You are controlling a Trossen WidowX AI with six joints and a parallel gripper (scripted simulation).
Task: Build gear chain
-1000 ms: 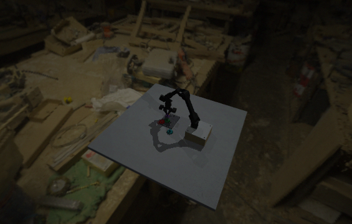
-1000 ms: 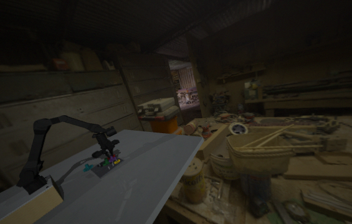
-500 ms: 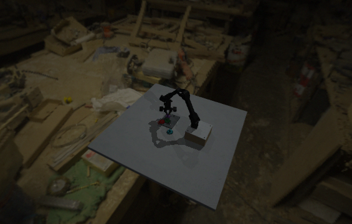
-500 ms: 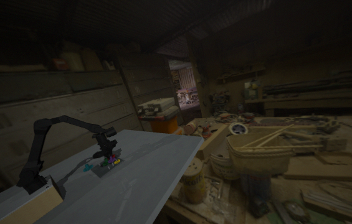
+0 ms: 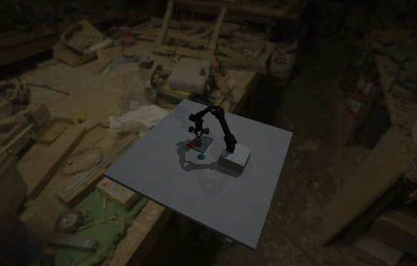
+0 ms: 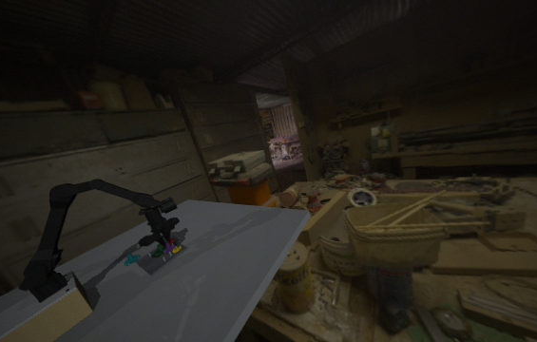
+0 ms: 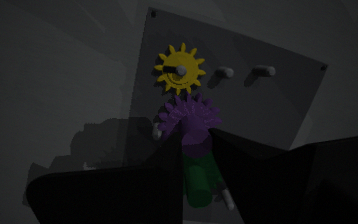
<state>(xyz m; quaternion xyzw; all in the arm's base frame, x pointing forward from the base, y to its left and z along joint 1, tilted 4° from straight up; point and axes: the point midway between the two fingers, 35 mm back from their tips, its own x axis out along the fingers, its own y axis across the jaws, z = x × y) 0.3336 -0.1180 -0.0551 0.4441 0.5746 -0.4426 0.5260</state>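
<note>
My gripper tip is now 4 cm to the left of the yellow gear, 3 cm above it and 1 cm short of it. Round my gripper tip: purple gear: 1 cm below; grey board: 4 cm below, 3 cm to the left, 3 cm behind; green gear: 5 cm to the left, 2 cm below, 1 cm behind.
</note>
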